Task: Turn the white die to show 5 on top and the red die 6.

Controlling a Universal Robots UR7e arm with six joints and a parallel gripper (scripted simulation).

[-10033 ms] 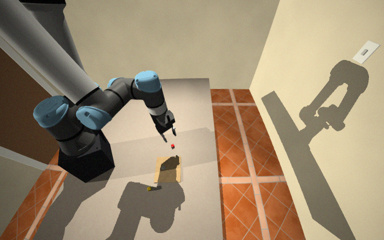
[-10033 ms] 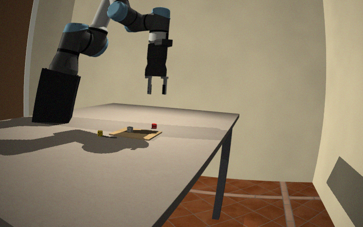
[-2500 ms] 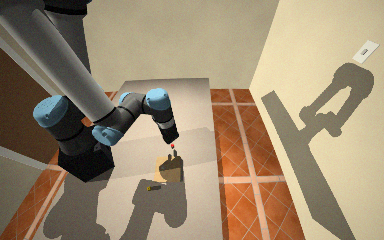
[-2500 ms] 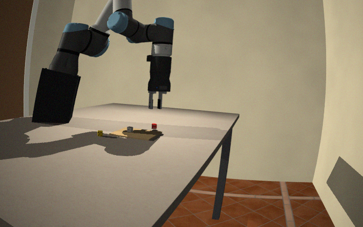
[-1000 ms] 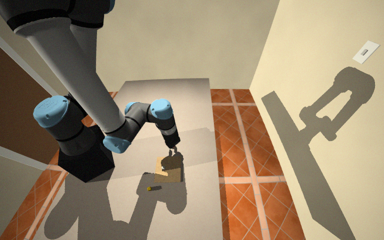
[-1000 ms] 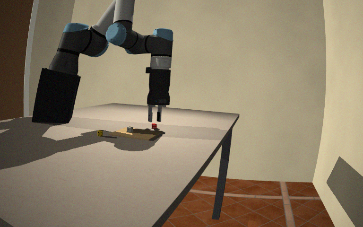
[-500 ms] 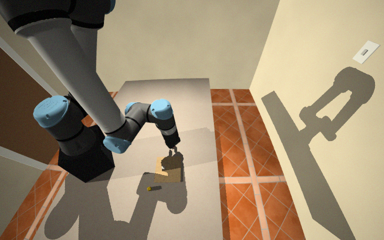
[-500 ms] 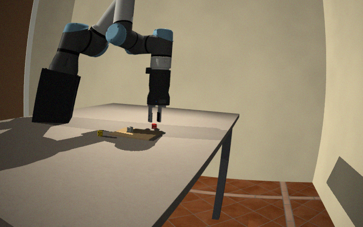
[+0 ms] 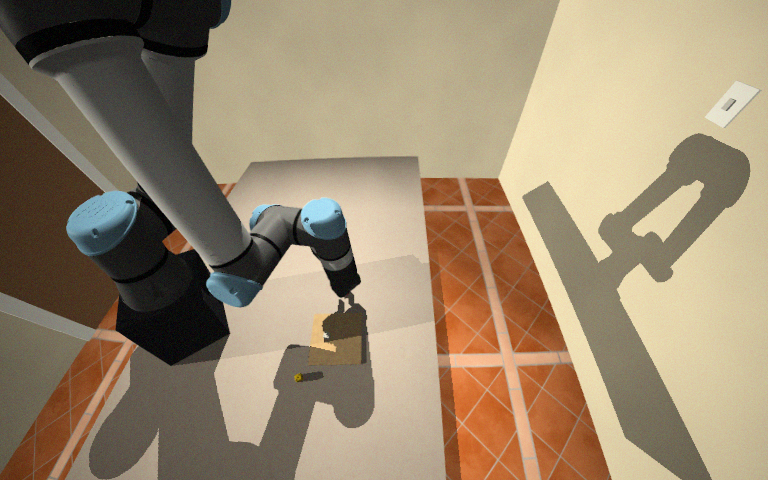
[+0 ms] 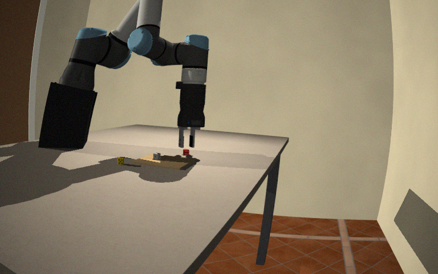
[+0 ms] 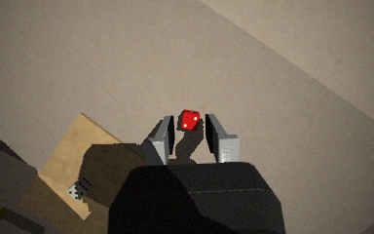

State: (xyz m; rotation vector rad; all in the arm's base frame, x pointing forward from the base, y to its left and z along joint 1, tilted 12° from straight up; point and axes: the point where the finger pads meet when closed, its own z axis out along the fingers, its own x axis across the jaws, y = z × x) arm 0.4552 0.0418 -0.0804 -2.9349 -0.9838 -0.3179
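My gripper is now 30 mm above the red die. The rest, counted from my hand: white die: 50 mm behind, 130 mm to the right, 30 mm below; then yellow die: 130 mm behind, 230 mm to the right, 30 mm below; then tan mat: 30 mm behind, 130 mm to the right, 40 mm below.
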